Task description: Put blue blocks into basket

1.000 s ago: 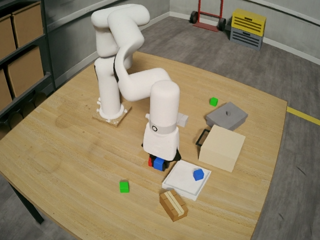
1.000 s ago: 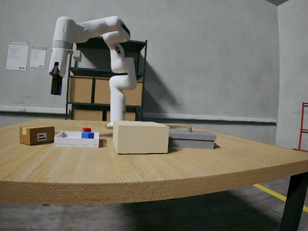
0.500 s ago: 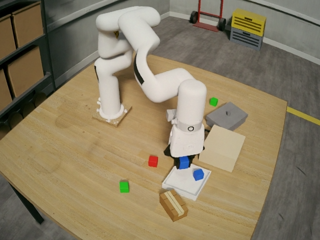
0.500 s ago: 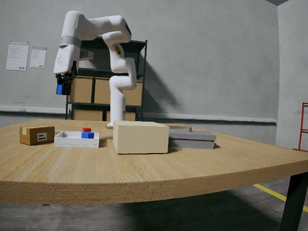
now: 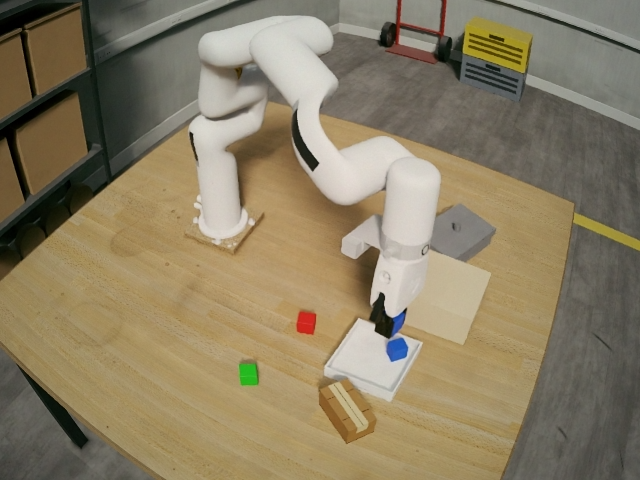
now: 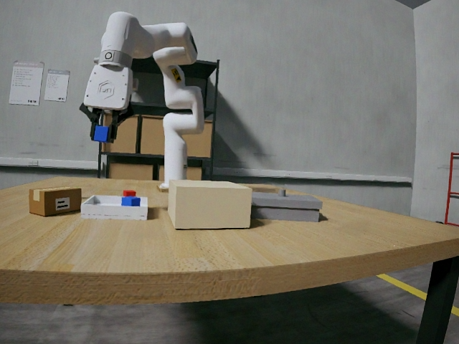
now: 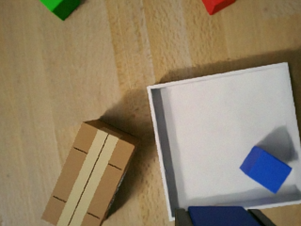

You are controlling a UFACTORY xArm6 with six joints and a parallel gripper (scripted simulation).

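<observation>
Now: hand 170 mm above the white basket, 30 mm to the right of it and 30 mm past it. From my hand the other things lie so: red block (190 mm behind, 170 mm below, 40 mm to the left); light wooden cabinet (240 mm to the left, 150 mm below, 20 mm ahead); cardboard box (150 mm below, 110 mm to the right).
</observation>
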